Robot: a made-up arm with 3 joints. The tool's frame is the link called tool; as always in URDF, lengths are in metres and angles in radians. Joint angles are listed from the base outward. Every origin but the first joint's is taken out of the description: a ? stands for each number. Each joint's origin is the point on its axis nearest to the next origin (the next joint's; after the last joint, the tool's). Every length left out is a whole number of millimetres.
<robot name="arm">
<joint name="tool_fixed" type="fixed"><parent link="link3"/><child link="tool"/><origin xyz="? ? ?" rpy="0 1.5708 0"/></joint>
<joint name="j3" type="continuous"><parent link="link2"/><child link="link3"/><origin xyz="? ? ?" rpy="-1.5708 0 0"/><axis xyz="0 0 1"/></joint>
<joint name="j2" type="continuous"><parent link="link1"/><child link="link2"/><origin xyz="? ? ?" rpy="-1.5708 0 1.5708"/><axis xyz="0 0 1"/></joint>
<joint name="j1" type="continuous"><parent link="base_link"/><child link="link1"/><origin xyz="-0.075 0 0.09" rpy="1.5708 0 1.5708"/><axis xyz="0 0 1"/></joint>
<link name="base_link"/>
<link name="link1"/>
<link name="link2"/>
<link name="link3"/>
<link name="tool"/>
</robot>
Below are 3 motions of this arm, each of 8 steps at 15 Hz.
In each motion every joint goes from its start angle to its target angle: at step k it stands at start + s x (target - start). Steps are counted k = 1, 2, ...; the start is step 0. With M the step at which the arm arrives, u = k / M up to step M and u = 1 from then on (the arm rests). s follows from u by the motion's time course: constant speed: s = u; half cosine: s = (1 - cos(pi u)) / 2; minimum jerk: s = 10 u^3 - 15 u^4 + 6 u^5.
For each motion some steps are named. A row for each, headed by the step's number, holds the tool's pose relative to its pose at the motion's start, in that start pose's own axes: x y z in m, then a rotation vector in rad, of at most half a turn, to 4 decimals.
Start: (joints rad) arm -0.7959 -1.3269 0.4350
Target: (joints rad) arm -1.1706 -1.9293 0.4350
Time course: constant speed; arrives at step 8
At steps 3, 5, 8:
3: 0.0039 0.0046 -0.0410 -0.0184 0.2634 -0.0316
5: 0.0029 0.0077 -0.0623 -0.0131 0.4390 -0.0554
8: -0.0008 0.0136 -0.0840 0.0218 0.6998 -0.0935

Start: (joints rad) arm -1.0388 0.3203 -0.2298
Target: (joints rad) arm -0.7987 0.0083 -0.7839
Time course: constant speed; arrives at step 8
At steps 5, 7, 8:
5: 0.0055 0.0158 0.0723 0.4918 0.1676 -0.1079
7: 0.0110 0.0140 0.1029 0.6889 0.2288 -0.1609
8: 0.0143 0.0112 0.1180 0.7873 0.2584 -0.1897

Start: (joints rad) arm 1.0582 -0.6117 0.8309
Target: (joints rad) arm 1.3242 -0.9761 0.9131
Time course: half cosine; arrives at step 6
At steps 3, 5, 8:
3: -0.0569 0.0029 0.0140 0.0607 0.0551 0.1935
5: -0.1094 -0.0028 0.0259 0.1012 0.0840 0.3714
8: -0.1177 -0.0044 0.0276 0.1065 0.0869 0.3996

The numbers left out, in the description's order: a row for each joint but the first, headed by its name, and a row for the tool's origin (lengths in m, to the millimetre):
tool: -0.077 0.109 0
j3: -0.048 -0.144 0
j2: 0.264 0.077 0

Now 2 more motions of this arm.
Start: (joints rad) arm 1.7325 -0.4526 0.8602
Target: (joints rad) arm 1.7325 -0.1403 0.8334
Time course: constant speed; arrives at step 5
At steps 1, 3, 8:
1: 0.0110 -0.0067 0.0067 0.0054 -0.0409 -0.0472
3: 0.0311 -0.0215 0.0213 0.0160 -0.1234 -0.1410
8: 0.0485 -0.0381 0.0375 0.0266 -0.2069 -0.2340

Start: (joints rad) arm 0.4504 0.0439 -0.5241
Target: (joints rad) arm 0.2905 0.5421 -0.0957
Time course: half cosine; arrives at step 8
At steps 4, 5, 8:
4: 0.0159 -0.0141 -0.0162 -0.2921 -0.2229 0.1135
5: 0.0229 -0.0197 -0.0196 -0.4017 -0.3133 0.1494
8: 0.0344 -0.0279 -0.0215 -0.5740 -0.4653 0.1986

